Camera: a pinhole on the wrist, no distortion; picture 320 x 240 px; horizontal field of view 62.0 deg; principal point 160.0 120.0 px. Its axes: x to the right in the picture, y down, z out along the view. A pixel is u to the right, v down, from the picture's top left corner.
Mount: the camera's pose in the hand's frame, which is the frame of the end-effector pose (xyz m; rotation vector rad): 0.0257 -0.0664 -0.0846 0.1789 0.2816 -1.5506
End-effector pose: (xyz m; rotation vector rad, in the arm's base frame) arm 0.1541 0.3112 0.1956 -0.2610 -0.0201 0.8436
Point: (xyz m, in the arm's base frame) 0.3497 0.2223 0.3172
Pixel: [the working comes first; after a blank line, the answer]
In the camera's frame: 0.1096 0.0156 0.2008

305 141
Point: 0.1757 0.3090 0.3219
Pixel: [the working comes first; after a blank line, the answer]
In the camera's frame: -0.0774 -0.0363 0.1875

50 68
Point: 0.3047 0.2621 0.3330
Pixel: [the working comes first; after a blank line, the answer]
In the camera's frame: 0.0487 0.0127 0.2131

221 136
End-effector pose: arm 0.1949 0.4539 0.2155 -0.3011 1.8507 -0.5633
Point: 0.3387 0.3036 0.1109
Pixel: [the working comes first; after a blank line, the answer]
In the camera's frame: -0.0834 0.0620 0.2738

79 180
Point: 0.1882 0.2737 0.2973
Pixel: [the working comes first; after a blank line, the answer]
In the camera's frame: 0.0960 -0.0143 0.1314

outside the picture
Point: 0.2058 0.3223 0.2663
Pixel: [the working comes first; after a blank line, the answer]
In the camera's frame: 0.0360 -0.0177 0.1270

235 83
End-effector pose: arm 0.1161 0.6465 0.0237 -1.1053 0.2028 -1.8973
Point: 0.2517 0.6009 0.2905
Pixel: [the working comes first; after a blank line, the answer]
In the camera's frame: -0.1303 0.1259 0.3160

50 226
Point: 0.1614 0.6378 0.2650
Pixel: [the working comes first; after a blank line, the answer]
In the camera's frame: -0.0479 0.1030 0.2626

111 224
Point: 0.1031 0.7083 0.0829
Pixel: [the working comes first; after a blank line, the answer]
In the camera's frame: -0.0281 -0.0424 0.1212

98 27
